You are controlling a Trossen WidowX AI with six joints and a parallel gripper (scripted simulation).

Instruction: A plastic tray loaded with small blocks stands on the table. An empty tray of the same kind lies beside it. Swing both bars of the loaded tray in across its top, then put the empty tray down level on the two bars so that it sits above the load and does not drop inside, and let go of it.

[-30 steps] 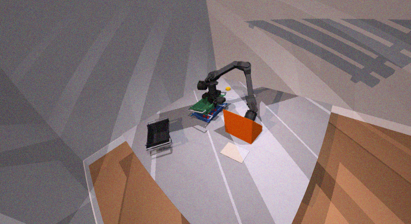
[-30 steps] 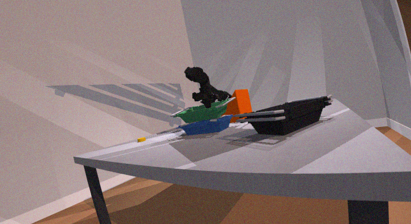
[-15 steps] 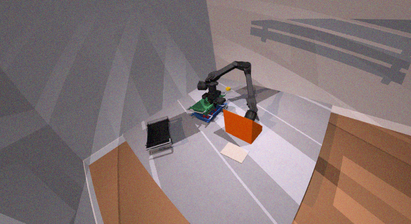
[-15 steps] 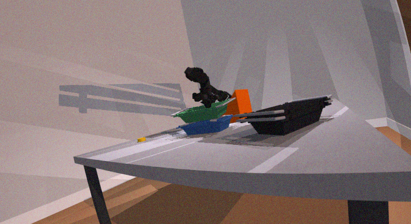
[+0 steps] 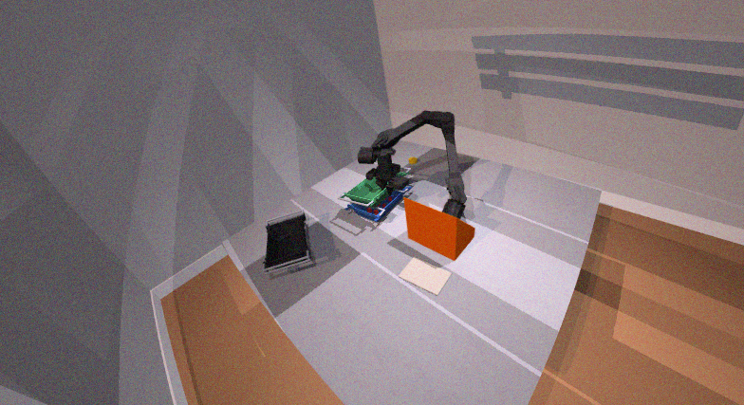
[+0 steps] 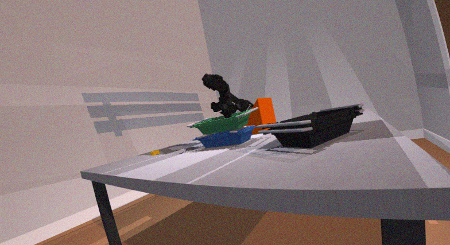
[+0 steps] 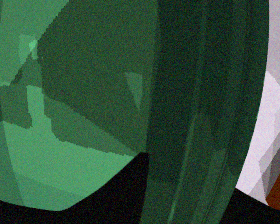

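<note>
Right now the green tray is 7 cm ahead of my gripper tip, 1 cm to the left of it and 3 cm above it. From my gripper tip the other things lie so: beige flat card (36 cm behind, 17 cm to the left, 9 cm below); then yellow block (24 cm ahead, 40 cm to the right, 8 cm below).
</note>
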